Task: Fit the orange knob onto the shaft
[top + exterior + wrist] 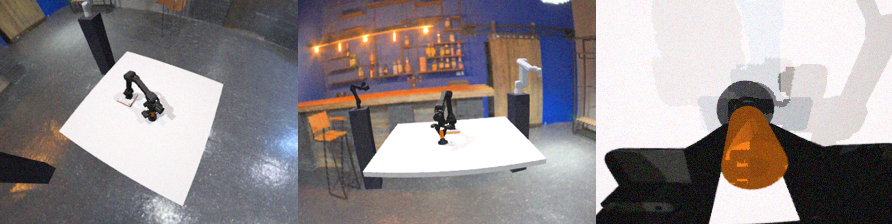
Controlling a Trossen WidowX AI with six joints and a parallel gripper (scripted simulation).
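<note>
Now: gripper tip 4 cm above the round pedestal. Also, from my gripper tip: orange knob (2 cm above).
</note>
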